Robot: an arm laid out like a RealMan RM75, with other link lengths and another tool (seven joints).
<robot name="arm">
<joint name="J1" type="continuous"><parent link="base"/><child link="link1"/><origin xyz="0 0 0.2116" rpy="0 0 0"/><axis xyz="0 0 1"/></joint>
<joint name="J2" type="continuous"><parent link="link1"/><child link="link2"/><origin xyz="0 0 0" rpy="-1.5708 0 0"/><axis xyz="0 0 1"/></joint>
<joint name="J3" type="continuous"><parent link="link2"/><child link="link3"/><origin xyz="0 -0.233 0" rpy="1.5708 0 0"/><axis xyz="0 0 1"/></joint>
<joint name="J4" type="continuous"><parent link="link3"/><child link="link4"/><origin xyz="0 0 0" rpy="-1.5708 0 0"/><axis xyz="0 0 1"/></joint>
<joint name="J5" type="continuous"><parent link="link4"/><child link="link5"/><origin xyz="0 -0.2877 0" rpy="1.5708 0 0"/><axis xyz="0 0 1"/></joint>
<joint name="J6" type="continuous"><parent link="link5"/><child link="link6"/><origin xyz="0 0 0" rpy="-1.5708 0 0"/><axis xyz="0 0 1"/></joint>
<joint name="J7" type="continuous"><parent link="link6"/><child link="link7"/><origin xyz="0 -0.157 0" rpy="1.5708 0 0"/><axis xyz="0 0 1"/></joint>
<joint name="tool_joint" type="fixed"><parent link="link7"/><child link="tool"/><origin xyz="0.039 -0.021 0.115" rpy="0.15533 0 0.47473"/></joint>
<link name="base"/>
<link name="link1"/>
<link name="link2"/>
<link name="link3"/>
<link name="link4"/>
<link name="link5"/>
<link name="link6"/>
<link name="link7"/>
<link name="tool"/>
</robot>
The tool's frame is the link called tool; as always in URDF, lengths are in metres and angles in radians. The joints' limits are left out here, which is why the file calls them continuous.
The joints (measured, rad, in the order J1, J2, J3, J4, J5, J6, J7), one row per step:
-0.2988, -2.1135, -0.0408, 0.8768, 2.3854, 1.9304, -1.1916
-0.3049, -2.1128, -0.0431, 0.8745, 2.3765, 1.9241, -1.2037
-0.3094, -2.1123, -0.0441, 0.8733, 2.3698, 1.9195, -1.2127
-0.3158, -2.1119, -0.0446, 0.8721, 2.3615, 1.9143, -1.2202
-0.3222, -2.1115, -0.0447, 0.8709, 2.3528, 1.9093, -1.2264
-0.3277, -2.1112, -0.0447, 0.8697, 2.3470, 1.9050, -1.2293
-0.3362, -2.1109, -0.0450, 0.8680, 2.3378, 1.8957, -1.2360
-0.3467, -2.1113, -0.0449, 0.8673, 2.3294, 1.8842, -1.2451
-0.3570, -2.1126, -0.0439, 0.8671, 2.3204, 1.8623, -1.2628
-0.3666, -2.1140, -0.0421, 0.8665, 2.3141, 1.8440, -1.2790
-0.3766, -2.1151, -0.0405, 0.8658, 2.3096, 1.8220, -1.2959
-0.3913, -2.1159, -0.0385, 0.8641, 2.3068, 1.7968, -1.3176
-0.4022, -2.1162, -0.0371, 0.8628, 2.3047, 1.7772, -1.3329
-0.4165, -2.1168, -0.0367, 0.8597, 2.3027, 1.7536, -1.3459
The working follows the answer.
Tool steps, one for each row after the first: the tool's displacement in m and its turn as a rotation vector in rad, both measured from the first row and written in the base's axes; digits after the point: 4 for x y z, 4 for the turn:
0.0008, 0.0043, 0.0021, 0.0086, -0.0080, 0.0052
0.0014, 0.0075, 0.0037, 0.0146, -0.0134, 0.0087
0.0029, 0.0116, 0.0056, 0.0223, -0.0181, 0.0088
0.0046, 0.0157, 0.0074, 0.0303, -0.0223, 0.0074
0.0060, 0.0190, 0.0086, 0.0362, -0.0241, 0.0050
0.0076, 0.0244, 0.0106, 0.0462, -0.0271, 0.0048
0.0093, 0.0307, 0.0124, 0.0555, -0.0301, 0.0060
0.0086, 0.0385, 0.0144, 0.0667, -0.0332, 0.0201
0.0084, 0.0453, 0.0153, 0.0735, -0.0371, 0.0318
0.0073, 0.0525, 0.0163, 0.0807, -0.0391, 0.0468
0.0070, 0.0616, 0.0170, 0.0861, -0.0429, 0.0630
0.0066, 0.0685, 0.0178, 0.0912, -0.0447, 0.0750
0.0069, 0.0769, 0.0183, 0.0988, -0.0456, 0.0854

Tool pose at each row, in the base's axes (x y z in m, rotation vector in rad; rounded; the steps above come from the unrounded poses):
-0.3609, 0.3264, 0.0153, -2.2947, -0.2352, -0.4466
-0.3602, 0.3307, 0.0175, -2.2838, -0.2427, -0.4533
-0.3595, 0.3339, 0.0191, -2.2762, -0.2477, -0.4580
-0.3580, 0.3380, 0.0209, -2.2679, -0.2480, -0.4635
-0.3563, 0.3421, 0.0227, -2.2596, -0.2463, -0.4691
-0.3549, 0.3453, 0.0239, -2.2540, -0.2429, -0.4725
-0.3533, 0.3507, 0.0259, -2.2437, -0.2414, -0.4762
-0.3516, 0.3571, 0.0277, -2.2338, -0.2416, -0.4790
-0.3523, 0.3649, 0.0297, -2.2194, -0.2559, -0.4756
-0.3525, 0.3717, 0.0307, -2.2094, -0.2689, -0.4742
-0.3536, 0.3788, 0.0317, -2.1987, -0.2846, -0.4689
-0.3539, 0.3880, 0.0323, -2.1890, -0.3029, -0.4651
-0.3543, 0.3948, 0.0331, -2.1809, -0.3157, -0.4612
-0.3540, 0.4032, 0.0337, -2.1709, -0.3255, -0.4570

